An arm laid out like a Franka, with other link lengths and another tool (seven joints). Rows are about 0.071 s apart.
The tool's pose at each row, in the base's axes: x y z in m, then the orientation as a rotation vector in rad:
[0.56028 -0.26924 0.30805 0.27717 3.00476 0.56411]
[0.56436 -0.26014 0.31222 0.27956 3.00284 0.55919]
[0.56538 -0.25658 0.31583 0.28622 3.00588 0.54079]
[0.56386 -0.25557 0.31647 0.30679 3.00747 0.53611]
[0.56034 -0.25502 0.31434 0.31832 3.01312 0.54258]
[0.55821 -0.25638 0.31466 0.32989 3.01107 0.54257]
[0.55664 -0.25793 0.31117 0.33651 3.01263 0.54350]
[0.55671 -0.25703 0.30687 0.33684 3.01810 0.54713]
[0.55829 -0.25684 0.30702 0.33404 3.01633 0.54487]
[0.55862 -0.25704 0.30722 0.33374 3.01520 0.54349]
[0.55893 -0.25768 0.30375 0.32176 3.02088 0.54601]
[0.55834 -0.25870 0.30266 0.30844 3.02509 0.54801]
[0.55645 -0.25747 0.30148 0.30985 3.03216 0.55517]
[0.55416 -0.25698 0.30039 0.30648 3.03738 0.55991]
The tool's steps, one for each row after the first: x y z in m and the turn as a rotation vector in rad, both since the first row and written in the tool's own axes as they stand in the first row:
[-0.00243 0.01053 -0.00025 0.00274 -0.00307 0.00106]
[-0.00289 0.01528 -0.00224 0.01501 -0.00460 0.00475]
[-0.00123 0.01619 -0.00264 0.01889 -0.00469 0.01813]
[0.00241 0.01534 -0.00083 0.01637 0.00195 0.02664]
[0.00423 0.01386 -0.00182 0.01633 -0.00023 0.03398]
[0.00560 0.01091 0.00071 0.01628 0.00138 0.03852]
[0.00586 0.01017 0.00504 0.01514 0.00746 0.03951]
[0.00434 0.01066 0.00513 0.01610 0.00528 0.03737]
[0.00397 0.01060 0.00490 0.01671 0.00389 0.03698]
[0.00368 0.00880 0.00794 0.01591 0.01012 0.02991]
[0.00410 0.00737 0.00853 0.01509 0.01491 0.02182]
[0.00623 0.00776 0.00987 0.01215 0.02331 0.02391]
[0.00861 0.00743 0.01082 0.01018 0.02949 0.02257]

